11 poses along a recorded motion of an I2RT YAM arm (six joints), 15 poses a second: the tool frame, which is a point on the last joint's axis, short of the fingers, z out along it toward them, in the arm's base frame.
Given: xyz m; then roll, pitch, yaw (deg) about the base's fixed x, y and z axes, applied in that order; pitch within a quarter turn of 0, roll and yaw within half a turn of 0.
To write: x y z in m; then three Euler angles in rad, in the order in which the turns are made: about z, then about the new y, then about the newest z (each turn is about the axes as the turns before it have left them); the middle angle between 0 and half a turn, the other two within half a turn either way. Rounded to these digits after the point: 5 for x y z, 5 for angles.
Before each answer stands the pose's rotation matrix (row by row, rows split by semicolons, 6 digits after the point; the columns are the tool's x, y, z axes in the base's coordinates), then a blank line. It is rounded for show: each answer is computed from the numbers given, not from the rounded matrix.
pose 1, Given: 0.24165 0.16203 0.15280 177.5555 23.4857 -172.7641
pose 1, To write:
-0.909855 -0.142702 0.389614; -0.115521 0.988992 0.092462; -0.398520 0.039118 -0.916325

0.24165 0.16203 0.15280 0.23301 2.72960 0.09785
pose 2, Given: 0.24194 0.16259 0.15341 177.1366 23.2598 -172.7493
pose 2, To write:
-0.911377 -0.145623 0.384949; -0.115953 0.988275 0.099334; -0.394901 0.045895 -0.917577

0.24194 0.16259 0.15341 0.25254 2.73274 0.11570
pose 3, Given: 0.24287 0.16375 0.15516 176.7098 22.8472 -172.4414
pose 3, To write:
-0.913536 -0.153414 0.376717; -0.121220 0.986746 0.107884; -0.388275 0.052890 -0.920025

0.24287 0.16375 0.15516 0.27891 2.73894 0.13539
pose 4, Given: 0.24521 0.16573 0.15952 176.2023 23.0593 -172.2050
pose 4, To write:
-0.911598 -0.161034 0.378229; -0.124792 0.985066 0.118629; -0.391684 0.060942 -0.918080

0.24521 0.16573 0.15952 0.30393 2.73400 0.15435
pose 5, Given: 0.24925 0.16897 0.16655 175.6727 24.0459 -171.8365
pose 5, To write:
-0.903966 -0.172027 0.391475; -0.129676 0.982679 0.132384; -0.407468 0.068906 -0.910616

0.24925 0.16897 0.16655 0.32609 2.71557 0.16752
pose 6, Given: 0.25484 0.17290 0.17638 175.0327 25.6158 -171.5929
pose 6, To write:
-0.892024 -0.182689 0.413423; -0.131836 0.980066 0.148629; -0.432334 0.078077 -0.898327

0.25484 0.17290 0.17638 0.34512 2.68674 0.17867
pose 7, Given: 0.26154 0.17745 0.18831 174.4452 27.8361 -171.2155
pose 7, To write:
-0.873914 -0.196670 0.444517; -0.135047 0.976726 0.166638; -0.466944 0.085597 -0.880134

0.26154 0.17745 0.18831 0.35866 2.64694 0.18130
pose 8, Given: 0.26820 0.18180 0.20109 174.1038 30.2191 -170.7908
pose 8, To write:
-0.852969 -0.210230 0.477752; -0.138291 0.973614 0.181526; -0.503308 0.088767 -0.859536

0.26820 0.18180 0.20109 0.36311 2.60516 0.17457
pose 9, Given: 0.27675 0.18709 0.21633 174.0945 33.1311 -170.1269
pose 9, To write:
-0.825020 -0.225958 0.517963; -0.143590 0.970319 0.194583; -0.546557 0.086161 -0.832978

0.27675 0.18709 0.21633 0.35936 2.55526 0.15636
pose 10, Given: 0.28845 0.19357 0.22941 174.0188 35.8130 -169.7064
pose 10, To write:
-0.797879 -0.237711 0.553970; -0.144907 0.967653 0.206516; -0.585142 0.084501 -0.806516

0.28845 0.19357 0.22941 0.35683 2.50903 0.14342
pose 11, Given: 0.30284 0.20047 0.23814 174.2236 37.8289 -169.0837
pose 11, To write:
-0.775553 -0.249023 0.580090; -0.149577 0.965229 0.214380; -0.613306 0.079495 -0.785835

0.30284 0.20047 0.23814 0.35400 2.47484 0.12890
